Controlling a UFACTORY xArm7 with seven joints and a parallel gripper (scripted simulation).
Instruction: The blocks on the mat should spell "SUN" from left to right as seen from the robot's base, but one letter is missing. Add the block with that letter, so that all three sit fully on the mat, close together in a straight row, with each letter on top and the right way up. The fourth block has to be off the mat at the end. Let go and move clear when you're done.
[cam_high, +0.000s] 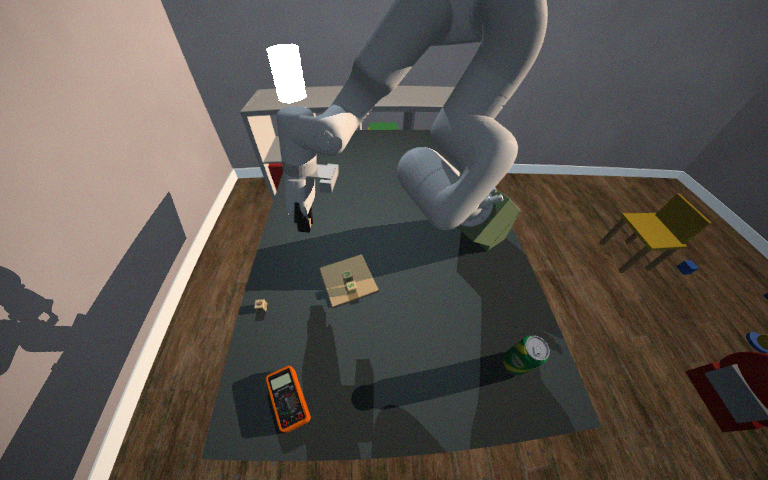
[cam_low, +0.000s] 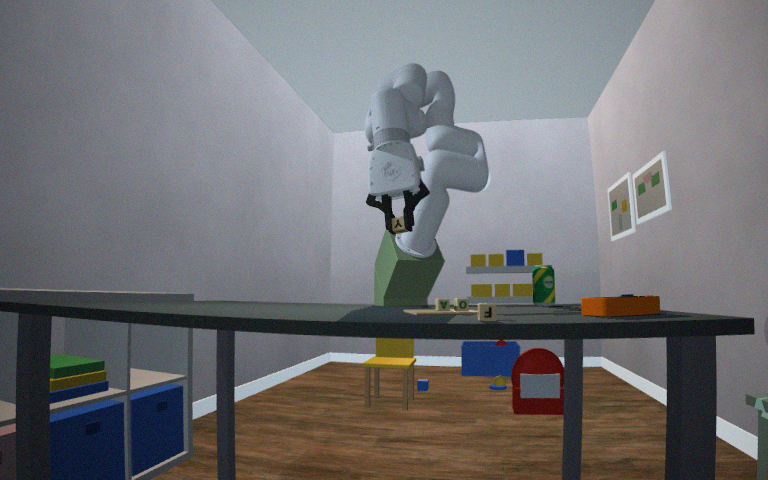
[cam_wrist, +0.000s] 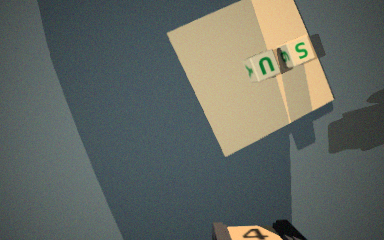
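My gripper is now 12 cm past the letter block, 3 cm to the right of it and 16 cm above it. Round my hand: green can (61 cm behind, 15 cm to the left, 12 cm below); then tan mat (12 cm behind, 3 cm to the left, 18 cm below); then orange multimeter (10 cm behind, 38 cm to the left, 16 cm below).
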